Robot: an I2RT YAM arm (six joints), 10 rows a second.
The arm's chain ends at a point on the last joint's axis. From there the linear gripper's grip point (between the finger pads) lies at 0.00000 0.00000 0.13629 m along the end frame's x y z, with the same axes.
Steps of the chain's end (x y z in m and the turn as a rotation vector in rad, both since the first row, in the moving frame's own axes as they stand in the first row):
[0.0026, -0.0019, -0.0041, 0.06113, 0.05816, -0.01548]
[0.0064, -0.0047, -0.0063, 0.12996, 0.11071, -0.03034]
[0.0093, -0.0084, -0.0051, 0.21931, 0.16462, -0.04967]
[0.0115, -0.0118, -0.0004, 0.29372, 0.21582, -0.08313]
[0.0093, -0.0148, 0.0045, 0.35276, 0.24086, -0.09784]
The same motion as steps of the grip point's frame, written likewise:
[0.0105, -0.0103, -0.0046, 0.06113, 0.05816, -0.01548]
[0.0211, -0.0226, -0.0083, 0.12996, 0.11071, -0.03034]
[0.0307, -0.0385, -0.0102, 0.21931, 0.16462, -0.04967]
[0.0386, -0.0521, -0.0093, 0.29372, 0.21582, -0.08313]
[0.0388, -0.0629, -0.0077, 0.35276, 0.24086, -0.09784]

